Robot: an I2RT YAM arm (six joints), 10 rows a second.
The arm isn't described. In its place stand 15 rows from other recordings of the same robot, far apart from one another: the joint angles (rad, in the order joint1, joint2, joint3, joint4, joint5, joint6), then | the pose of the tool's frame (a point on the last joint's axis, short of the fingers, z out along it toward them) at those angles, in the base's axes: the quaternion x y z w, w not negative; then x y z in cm.
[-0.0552, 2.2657, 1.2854, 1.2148, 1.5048, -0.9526] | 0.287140 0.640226 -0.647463 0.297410 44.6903 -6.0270 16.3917
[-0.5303, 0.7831, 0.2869, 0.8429, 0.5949, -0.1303] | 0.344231 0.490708 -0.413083 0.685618 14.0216 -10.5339 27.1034
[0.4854, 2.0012, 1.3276, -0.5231, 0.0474, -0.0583] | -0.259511 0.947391 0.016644 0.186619 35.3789 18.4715 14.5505
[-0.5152, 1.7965, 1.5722, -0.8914, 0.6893, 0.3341] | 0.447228 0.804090 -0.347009 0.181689 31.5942 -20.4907 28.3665
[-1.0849, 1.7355, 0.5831, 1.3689, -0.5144, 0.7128] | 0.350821 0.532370 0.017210 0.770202 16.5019 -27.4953 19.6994
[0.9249, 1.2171, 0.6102, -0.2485, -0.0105, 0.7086] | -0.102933 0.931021 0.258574 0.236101 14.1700 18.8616 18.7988
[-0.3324, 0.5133, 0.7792, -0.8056, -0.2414, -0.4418] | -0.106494 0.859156 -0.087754 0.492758 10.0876 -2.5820 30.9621
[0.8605, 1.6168, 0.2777, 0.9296, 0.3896, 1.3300] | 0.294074 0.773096 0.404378 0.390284 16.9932 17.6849 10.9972
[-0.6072, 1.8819, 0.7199, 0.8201, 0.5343, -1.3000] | -0.124425 0.792965 -0.578303 0.145915 27.8603 -21.5637 12.8784
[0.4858, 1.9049, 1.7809, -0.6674, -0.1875, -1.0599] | -0.668457 0.634508 -0.024038 0.387281 38.0427 20.8372 31.4622
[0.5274, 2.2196, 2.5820, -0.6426, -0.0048, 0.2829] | -0.098857 0.792780 0.238822 0.551989 42.5628 24.8096 43.6508
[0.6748, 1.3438, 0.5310, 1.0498, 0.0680, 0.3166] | -0.083845 0.613064 0.355025 0.700771 21.9397 17.2442 25.9768
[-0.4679, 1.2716, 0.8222, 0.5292, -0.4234, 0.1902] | 0.068203 0.677503 0.041740 0.731161 26.9926 -12.0012 32.1867
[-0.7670, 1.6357, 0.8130, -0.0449, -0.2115, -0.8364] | -0.068719 0.931756 -0.177162 0.309391 23.4233 -21.5389 15.5184
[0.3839, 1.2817, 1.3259, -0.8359, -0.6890, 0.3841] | -0.128171 0.870740 0.423586 0.214380 23.0881 11.7673 36.5106
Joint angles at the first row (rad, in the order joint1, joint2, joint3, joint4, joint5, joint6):
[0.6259, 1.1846, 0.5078, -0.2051, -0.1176, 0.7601]
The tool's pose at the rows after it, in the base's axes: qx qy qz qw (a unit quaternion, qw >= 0); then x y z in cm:
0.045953 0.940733 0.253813 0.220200 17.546 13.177 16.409
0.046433 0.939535 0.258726 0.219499 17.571 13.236 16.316
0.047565 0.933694 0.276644 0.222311 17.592 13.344 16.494
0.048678 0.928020 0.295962 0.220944 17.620 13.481 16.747
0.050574 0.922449 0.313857 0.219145 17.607 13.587 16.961
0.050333 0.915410 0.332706 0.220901 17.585 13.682 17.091
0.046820 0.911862 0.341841 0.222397 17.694 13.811 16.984
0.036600 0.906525 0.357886 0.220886 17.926 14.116 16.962
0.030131 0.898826 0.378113 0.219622 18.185 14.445 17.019
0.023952 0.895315 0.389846 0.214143 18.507 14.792 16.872
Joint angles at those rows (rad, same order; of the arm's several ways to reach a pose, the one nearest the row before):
[0.6256, 1.1982, 0.5065, -0.2018, -0.1147, 0.7636]
[0.6259, 1.2019, 0.5026, -0.1882, -0.1221, 0.7681]
[0.6259, 1.1945, 0.4963, -0.1588, -0.1434, 0.7812]
[0.6257, 1.1880, 0.4947, -0.1369, -0.1716, 0.7973]
[0.6259, 1.1807, 0.4913, -0.1157, -0.1972, 0.8150]
[0.6262, 1.1736, 0.4815, -0.0804, -0.2206, 0.8295]
[0.6260, 1.1823, 0.4756, -0.0494, -0.2341, 0.8300]
[0.6260, 1.1996, 0.4756, -0.0099, -0.2658, 0.8255]
[0.6260, 1.2161, 0.4753, 0.0378, -0.2999, 0.8328]
[0.6259, 1.2440, 0.4805, 0.0712, -0.3277, 0.8345]

